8 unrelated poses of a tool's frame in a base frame.
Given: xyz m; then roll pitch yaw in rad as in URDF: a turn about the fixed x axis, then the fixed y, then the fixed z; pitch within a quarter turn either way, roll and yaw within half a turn.
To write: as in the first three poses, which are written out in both.
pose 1, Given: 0.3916 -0.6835 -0.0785 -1.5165 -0.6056 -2.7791
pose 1, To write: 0.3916 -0.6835 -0.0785 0.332 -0.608 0.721 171.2
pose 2, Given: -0.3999 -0.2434 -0.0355 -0.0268 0.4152 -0.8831
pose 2, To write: -0.3999 -0.2434 -0.0355 0.164 0.414 -0.896 55.3
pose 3, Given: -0.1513 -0.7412 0.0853 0.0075 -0.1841 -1.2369
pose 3, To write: -0.1513 -0.7412 0.0853 -0.086 -0.132 -0.988 71.5
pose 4, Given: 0.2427 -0.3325 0.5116 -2.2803 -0.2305 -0.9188
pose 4, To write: 0.2427 -0.3325 0.5116 -0.878 0.378 -0.294 142.0
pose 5, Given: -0.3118 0.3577 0.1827 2.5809 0.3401 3.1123
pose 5, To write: -0.3118 0.3577 0.1827 -0.033 0.961 0.274 160.8
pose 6, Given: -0.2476 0.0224 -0.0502 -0.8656 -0.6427 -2.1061
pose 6, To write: -0.2476 0.0224 -0.0502 -0.469 0.215 -0.857 143.7
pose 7, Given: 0.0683 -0.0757 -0.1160 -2.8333 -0.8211 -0.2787
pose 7, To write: 0.0683 -0.0757 -0.1160 -0.909 0.065 -0.412 170.3
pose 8, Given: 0.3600 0.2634 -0.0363 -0.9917 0.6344 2.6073
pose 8, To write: 0.3600 0.2634 -0.0363 -0.385 -0.365 0.848 171.1
